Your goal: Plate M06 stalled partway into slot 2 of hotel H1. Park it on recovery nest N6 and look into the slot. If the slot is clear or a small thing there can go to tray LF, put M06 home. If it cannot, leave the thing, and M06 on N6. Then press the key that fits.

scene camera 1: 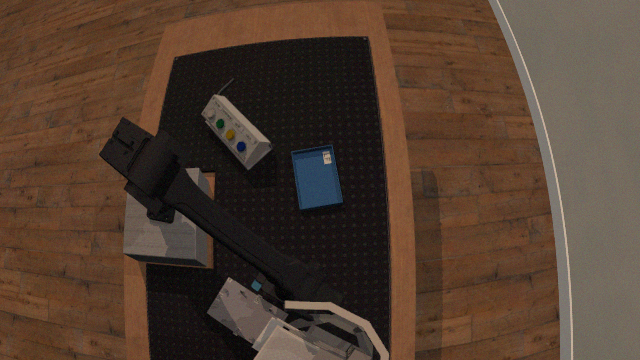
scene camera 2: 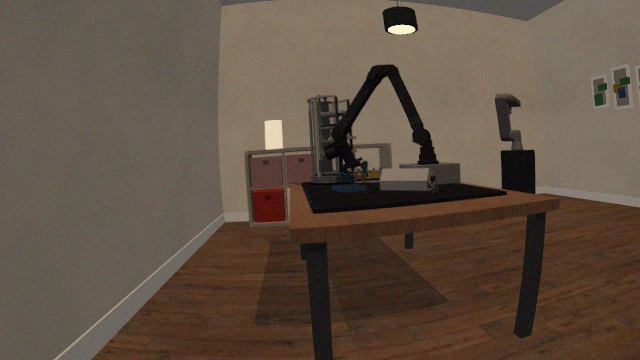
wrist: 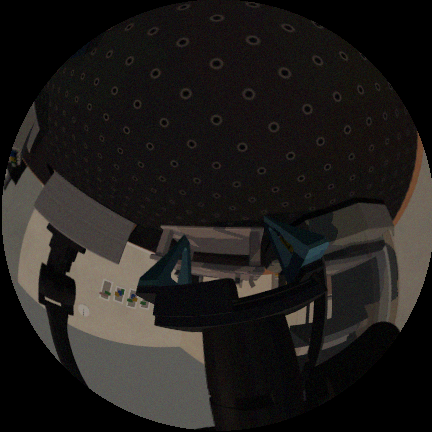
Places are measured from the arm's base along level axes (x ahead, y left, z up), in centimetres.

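Pixels of known places: gripper, between the fingertips: (scene camera 1: pixel 275 297) (scene camera 2: pixel 359 180) (wrist: pixel 224 229); arm's base, origin of its link: (scene camera 2: pixel 428 164) (wrist: pixel 67 236).
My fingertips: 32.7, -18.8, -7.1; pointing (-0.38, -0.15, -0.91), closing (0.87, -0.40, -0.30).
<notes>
For each thing: its top centre in the pictures, then the offset to it from my fingertips, as dx, dy, dz. Level surfaces: height alone.
- Hotel H1, centre of its top: (scene camera 2: pixel 328 95) +13.4, -15.2, +46.7
- Blue tray LF, centre of its top: (scene camera 1: pixel 316 176) (scene camera 2: pixel 348 186) +5.7, +32.4, +0.1
- key box, centre of its top: (scene camera 1: pixel 230 120) (scene camera 2: pixel 407 168) -18.3, +43.0, +6.7
- mat, height of its surface: dz -1.7
My gripper (scene camera 2: pixel 355 172) (wrist: pixel 224 229) is open and empty, its teal fingers low over the black mat beside the hotel. In scene camera 1 the arm hides most of it. Hotel H1 (scene camera 1: pixel 327 305) (scene camera 2: pixel 313 140) (wrist: pixel 367 214) is a tall grey rack; its slots are too dark and covered to read. A low grey stand (scene camera 1: pixel 237 307) (wrist: pixel 220 240), probably nest N6, is beside it, beyond the fingers in the wrist view. I cannot make out M06 or the slot's contents. Blue tray LF (scene camera 1: pixel 320 182) (scene camera 2: pixel 349 188) looks empty. The key box (scene camera 1: pixel 245 127) (scene camera 2: pixel 404 178) has white, green, yellow and blue keys.
The arm's grey base block (scene camera 1: pixel 142 237) (scene camera 2: pixel 447 172) (wrist: pixel 85 215) stands at the table's edge. The dark arm (scene camera 1: pixel 225 225) (scene camera 2: pixel 382 70) reaches over the mat (scene camera 1: pixel 300 90) to the hotel side. A shelf with red bins (scene camera 2: pixel 269 205) stands behind the table.
</notes>
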